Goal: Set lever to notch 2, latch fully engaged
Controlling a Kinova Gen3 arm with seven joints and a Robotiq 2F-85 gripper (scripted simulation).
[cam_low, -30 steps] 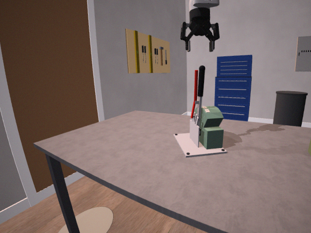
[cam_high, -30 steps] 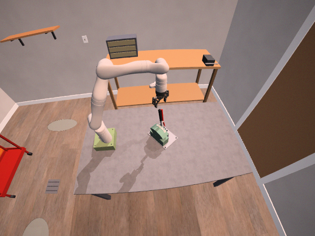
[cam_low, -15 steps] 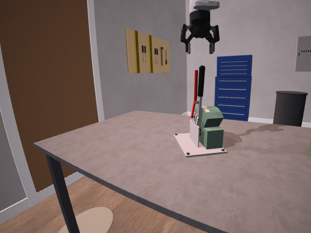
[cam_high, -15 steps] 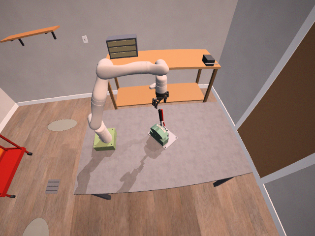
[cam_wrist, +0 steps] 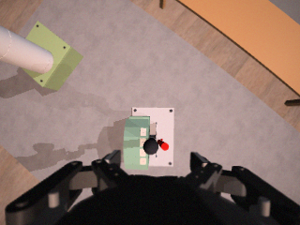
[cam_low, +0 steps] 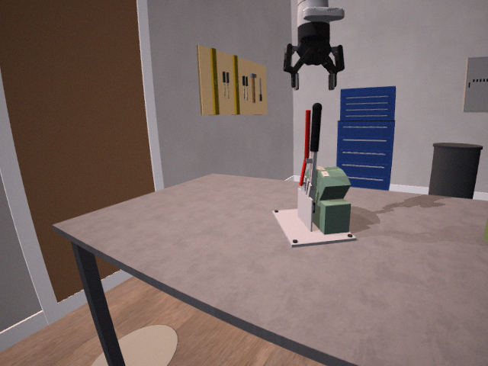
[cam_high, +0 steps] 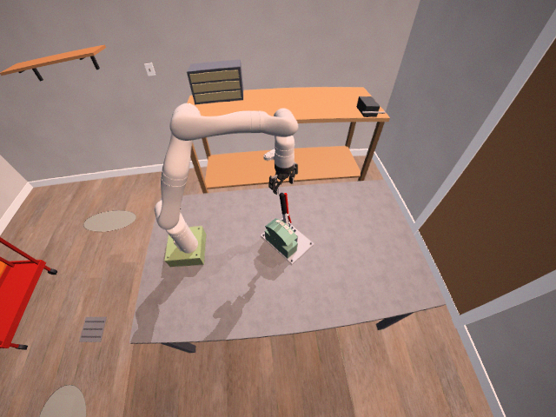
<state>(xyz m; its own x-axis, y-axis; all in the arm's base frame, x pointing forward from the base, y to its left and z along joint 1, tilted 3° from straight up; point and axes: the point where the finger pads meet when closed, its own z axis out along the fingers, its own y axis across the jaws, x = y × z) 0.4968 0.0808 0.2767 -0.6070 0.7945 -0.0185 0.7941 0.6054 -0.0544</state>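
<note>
Now: hand 18 cm above the red bar, 2 cm short of it and 1 cm to the left of it. The rest, counted from my hand: green lever unit (29 cm below, 4 cm to the right, 2 cm ahead).
</note>
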